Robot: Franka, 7 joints.
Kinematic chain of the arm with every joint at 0, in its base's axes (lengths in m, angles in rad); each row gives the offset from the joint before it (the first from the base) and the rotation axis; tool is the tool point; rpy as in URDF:
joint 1: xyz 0 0 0.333 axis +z
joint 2: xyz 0 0 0 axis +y
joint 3: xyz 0 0 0.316 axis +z
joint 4: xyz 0.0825 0 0 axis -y
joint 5: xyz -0.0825 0 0.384 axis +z
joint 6: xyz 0 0 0 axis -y
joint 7: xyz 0.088 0 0 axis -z
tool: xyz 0 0 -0.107 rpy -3.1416 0 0
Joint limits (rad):
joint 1: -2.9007..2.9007
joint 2: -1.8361..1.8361
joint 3: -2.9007..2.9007
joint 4: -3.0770..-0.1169
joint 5: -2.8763..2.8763
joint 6: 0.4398..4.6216
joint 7: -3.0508..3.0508
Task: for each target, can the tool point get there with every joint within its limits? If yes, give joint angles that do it. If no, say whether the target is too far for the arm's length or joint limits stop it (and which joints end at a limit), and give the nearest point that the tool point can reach.
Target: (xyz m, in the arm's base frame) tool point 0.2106 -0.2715 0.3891
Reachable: yes | joints -2.4260 -1.3833 1.1281 -2.4417 -2.3787 3.8289 2.2929
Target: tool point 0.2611 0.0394 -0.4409
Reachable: no: joint limits stop it (at a limit: joint 2) | nearest point 0.2636 0.0398 -0.3605 | short by 0.080 m
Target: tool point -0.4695 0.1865 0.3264
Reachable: yes | joints -1.6011 -0.1111 -1.8207 -2.3374 -1.3771 2.0837 -0.7622
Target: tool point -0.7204 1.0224 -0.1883
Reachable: no: too far | nearest point -0.4561 0.6473 0.0029 | short by 0.497 m
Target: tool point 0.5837 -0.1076 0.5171
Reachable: yes | joints -2.2327 0.0047 2.0468 -1.9768 -2.3505 2.4827 2.1784
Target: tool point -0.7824 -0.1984 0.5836
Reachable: yes | joints 0.0307 -1.2561 -1.9568 -0.3585 1.9035 1.9739 -0.3720
